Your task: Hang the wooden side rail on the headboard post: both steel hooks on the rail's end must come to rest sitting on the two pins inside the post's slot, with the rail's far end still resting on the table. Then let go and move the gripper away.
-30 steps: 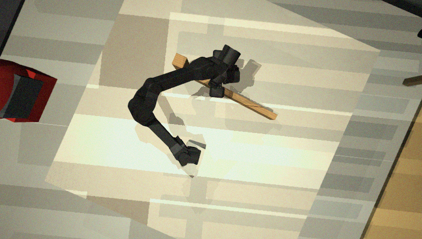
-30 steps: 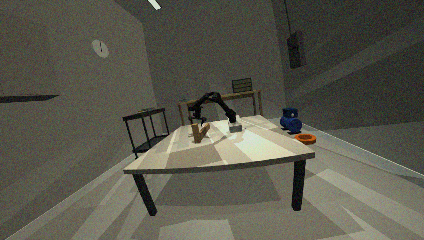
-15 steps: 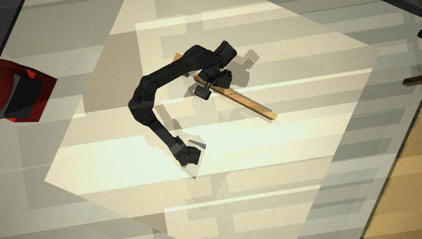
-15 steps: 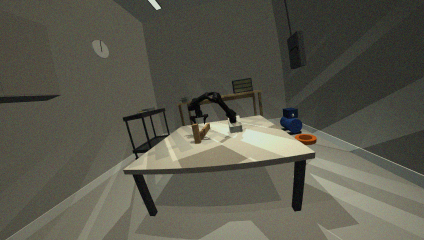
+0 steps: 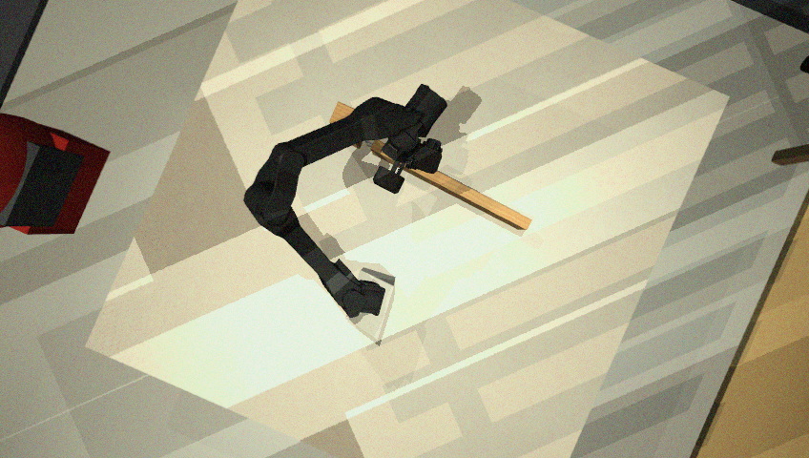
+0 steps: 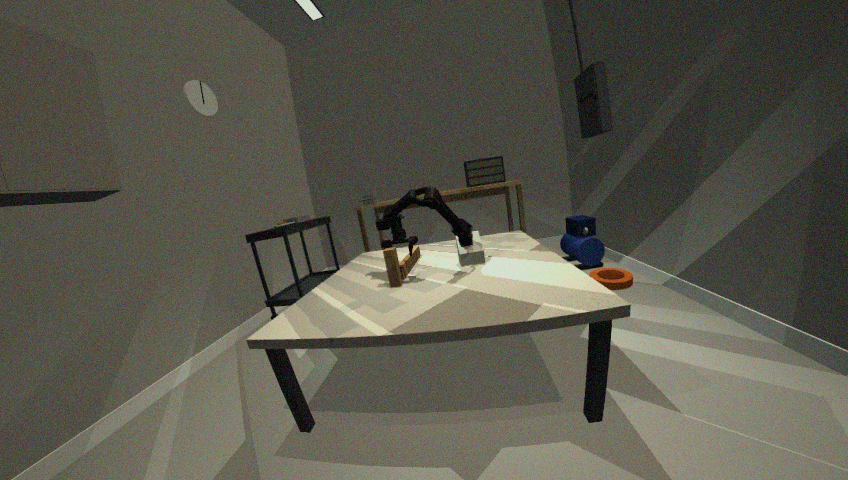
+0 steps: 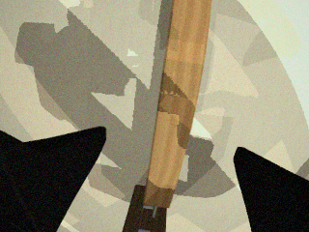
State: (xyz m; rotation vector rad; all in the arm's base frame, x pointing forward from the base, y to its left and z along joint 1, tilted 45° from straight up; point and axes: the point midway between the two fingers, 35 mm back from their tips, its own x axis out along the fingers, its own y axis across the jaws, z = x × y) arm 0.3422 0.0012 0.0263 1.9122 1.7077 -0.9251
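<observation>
Now: gripper tip 140 mm to the right of the wooden headboard post and 40 mm short of it.
</observation>
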